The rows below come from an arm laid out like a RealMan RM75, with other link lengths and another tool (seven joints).
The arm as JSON. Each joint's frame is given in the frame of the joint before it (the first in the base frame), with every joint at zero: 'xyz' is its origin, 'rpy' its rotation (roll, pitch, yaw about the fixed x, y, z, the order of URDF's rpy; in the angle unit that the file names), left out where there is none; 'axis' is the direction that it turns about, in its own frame. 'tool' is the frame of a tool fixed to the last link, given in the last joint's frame.
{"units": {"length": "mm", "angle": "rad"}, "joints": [
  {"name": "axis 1", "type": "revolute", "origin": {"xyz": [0.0, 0.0, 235.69], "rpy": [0.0, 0.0, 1.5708]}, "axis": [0.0, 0.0, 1.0]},
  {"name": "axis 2", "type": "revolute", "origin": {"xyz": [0.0, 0.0, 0.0], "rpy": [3.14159, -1.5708, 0.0]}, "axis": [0.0, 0.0, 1.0]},
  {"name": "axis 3", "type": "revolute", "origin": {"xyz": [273.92, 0.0, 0.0], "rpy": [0.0, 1.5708, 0.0]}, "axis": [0.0, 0.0, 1.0]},
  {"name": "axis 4", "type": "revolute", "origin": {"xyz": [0.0, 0.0, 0.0], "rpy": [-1.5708, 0.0, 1.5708]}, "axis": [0.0, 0.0, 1.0]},
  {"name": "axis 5", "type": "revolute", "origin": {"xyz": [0.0, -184.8, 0.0], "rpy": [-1.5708, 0.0, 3.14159]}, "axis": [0.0, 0.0, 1.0]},
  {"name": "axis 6", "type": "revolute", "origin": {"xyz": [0.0, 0.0, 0.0], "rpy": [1.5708, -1.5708, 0.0]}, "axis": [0.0, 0.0, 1.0]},
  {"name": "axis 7", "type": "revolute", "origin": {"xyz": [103.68, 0.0, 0.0], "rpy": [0.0, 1.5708, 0.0]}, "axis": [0.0, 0.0, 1.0]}
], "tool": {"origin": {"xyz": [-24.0, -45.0, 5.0], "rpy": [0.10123, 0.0, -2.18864]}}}
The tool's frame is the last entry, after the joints.
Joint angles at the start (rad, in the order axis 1, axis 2, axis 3, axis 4, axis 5, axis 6, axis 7):
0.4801, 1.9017, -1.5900, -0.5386, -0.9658, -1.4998, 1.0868
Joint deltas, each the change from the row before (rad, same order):
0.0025, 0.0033, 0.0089, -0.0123, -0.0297, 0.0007, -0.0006
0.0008, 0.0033, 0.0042, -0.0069, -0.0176, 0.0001, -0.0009
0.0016, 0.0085, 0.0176, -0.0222, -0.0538, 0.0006, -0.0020
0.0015, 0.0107, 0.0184, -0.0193, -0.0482, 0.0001, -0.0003
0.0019, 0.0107, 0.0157, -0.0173, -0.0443, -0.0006, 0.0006
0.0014, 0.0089, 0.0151, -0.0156, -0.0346, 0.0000, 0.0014
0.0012, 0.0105, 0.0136, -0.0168, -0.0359, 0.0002, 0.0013
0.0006, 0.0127, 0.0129, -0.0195, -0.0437, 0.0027, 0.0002
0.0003, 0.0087, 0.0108, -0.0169, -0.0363, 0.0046, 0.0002
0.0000, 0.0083, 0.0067, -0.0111, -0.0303, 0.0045, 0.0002
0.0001, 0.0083, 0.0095, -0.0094, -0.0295, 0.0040, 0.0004
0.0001, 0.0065, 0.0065, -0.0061, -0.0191, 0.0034, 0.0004
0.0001, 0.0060, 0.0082, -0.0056, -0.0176, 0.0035, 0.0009
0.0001, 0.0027, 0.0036, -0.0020, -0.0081, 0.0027, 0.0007
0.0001, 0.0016, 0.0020, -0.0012, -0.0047, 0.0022, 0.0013
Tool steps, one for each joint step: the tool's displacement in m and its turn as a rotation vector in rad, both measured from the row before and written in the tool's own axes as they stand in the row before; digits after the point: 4 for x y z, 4 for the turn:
0.0006, -0.0006, 0.0027, 0.0208, -0.0049, -0.0146
0.0003, -0.0009, 0.0020, 0.0128, -0.0021, -0.0077
0.0009, -0.0019, 0.0048, 0.0340, -0.0089, -0.0251
0.0008, -0.0016, 0.0049, 0.0270, -0.0062, -0.0204
0.0008, -0.0014, 0.0048, 0.0258, -0.0051, -0.0176
0.0008, -0.0004, 0.0036, 0.0169, -0.0043, -0.0151
0.0009, -0.0008, 0.0043, 0.0188, -0.0039, -0.0156
0.0007, -0.0015, 0.0054, 0.0244, -0.0081, -0.0183
0.0003, -0.0008, 0.0038, 0.0190, -0.0113, -0.0161
-0.0001, -0.0013, 0.0036, 0.0170, -0.0096, -0.0099
-0.0002, -0.0010, 0.0032, 0.0135, -0.0100, -0.0084
-0.0001, -0.0006, 0.0024, 0.0077, -0.0063, -0.0051
-0.0002, -0.0002, 0.0020, 0.0047, -0.0067, -0.0041
-0.0003, -0.0001, 0.0009, 0.0018, -0.0041, -0.0010
-0.0002, 0.0000, 0.0006, 0.0009, -0.0028, 0.0003

